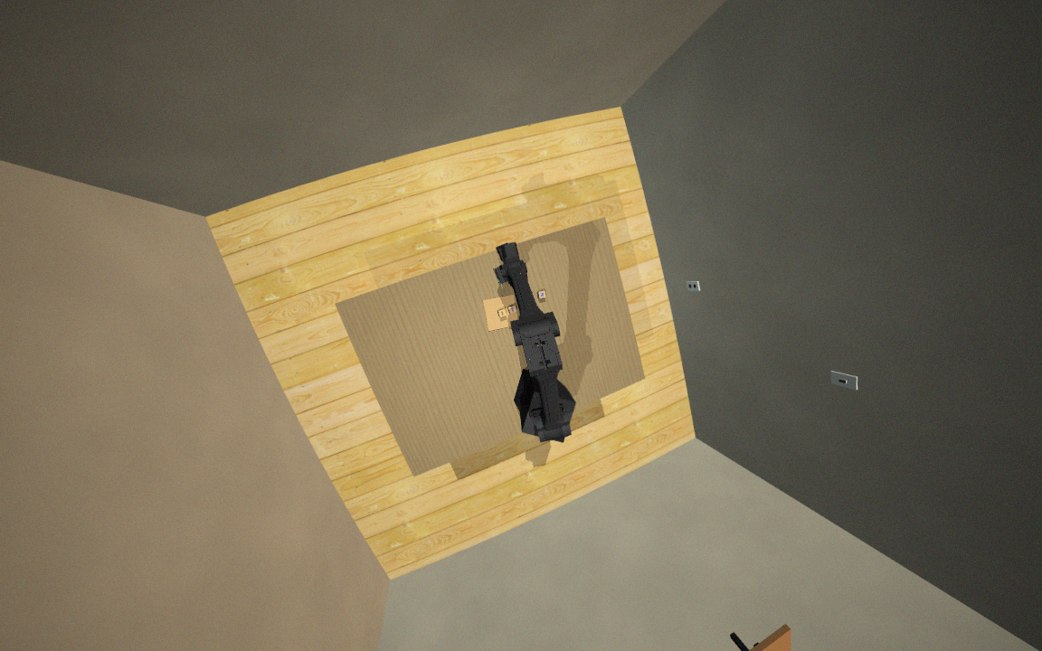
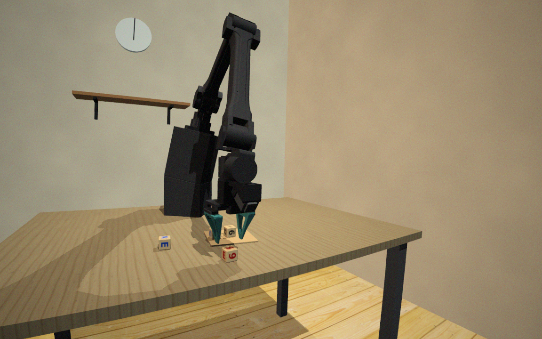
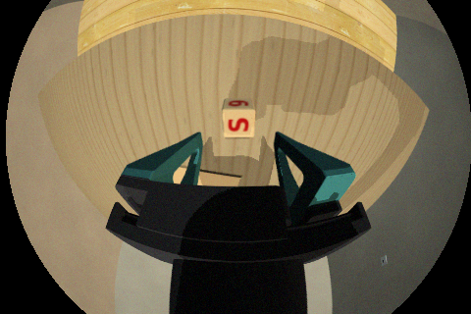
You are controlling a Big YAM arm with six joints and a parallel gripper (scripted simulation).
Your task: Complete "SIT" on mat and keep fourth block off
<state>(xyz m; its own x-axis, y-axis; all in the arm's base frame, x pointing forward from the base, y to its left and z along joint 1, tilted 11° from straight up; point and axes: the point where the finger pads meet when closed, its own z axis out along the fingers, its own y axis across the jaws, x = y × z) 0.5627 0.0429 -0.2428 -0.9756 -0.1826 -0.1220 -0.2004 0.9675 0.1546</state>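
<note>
Right now the letter block is 4 cm below my hand. Round my hand: tan mat: 17 cm behind, 5 cm to the left, 5 cm below.
</note>
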